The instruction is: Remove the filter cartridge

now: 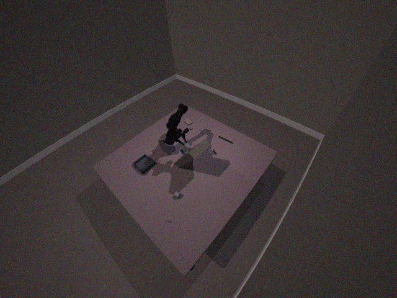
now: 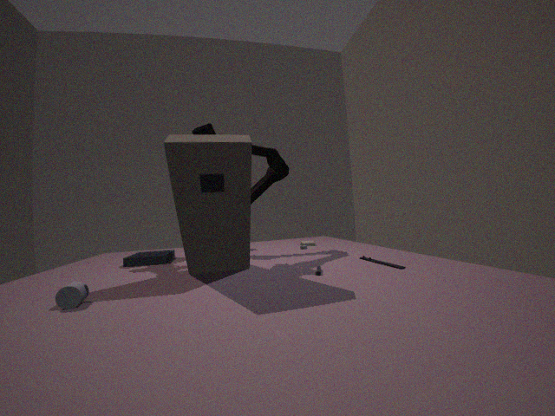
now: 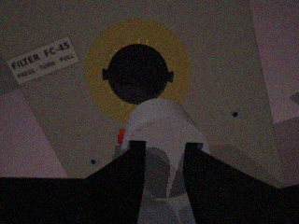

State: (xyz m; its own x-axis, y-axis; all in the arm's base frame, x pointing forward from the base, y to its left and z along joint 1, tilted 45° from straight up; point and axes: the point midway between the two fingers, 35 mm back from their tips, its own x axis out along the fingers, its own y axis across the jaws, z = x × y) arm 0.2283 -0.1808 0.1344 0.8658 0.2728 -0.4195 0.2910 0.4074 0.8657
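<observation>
My gripper tip is now 10 mm short of the round filter cartridge and 10 mm above it. Round my gripper tip: dark square tray: 360 mm behind, 240 mm to the right, 260 mm below; then pale block: 370 mm behind, 470 mm to the left, 270 mm below.
</observation>
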